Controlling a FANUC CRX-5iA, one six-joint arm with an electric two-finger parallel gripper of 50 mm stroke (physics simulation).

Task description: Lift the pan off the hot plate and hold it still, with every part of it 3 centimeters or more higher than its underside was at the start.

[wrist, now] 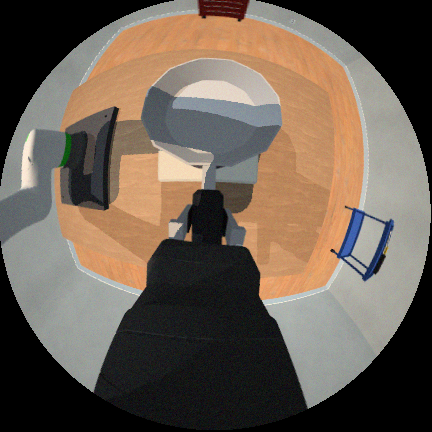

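Where they show: gripper, fingertip midpoint: [207, 214]; arm's base, origin of the base link: [74, 150].
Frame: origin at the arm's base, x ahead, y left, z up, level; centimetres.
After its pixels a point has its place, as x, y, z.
Note:
The pan [215, 120] @[55.0, -5.6, 14.1] is a light grey, many-sided pan at the upper middle of the wrist view, with its handle pointing down toward my gripper. My gripper [207, 214] @[54.3, -19.0, 18.2] is shut on the pan's handle, and the fingers cover the handle's end. The hot plate [172, 172] @[45.9, -13.7, 3.6] is a pale box below the pan. Its front part shows past the pan's near rim and the rest is hidden. The pan is apart from the hot plate, raised above it, and looks about level. The exact height of the gap cannot be read from this view.
The robot's white arm [37, 160] with a green ring and its dark base plate [107, 160] @[20.2, -7.8, -2.1] stand at the left. A blue cart [351, 234] is on the floor at the right. A dark red cart [223, 9] is at the top edge. Shadows fall across the wooden table top [300, 225] @[87.4, -28.6, -2.6].

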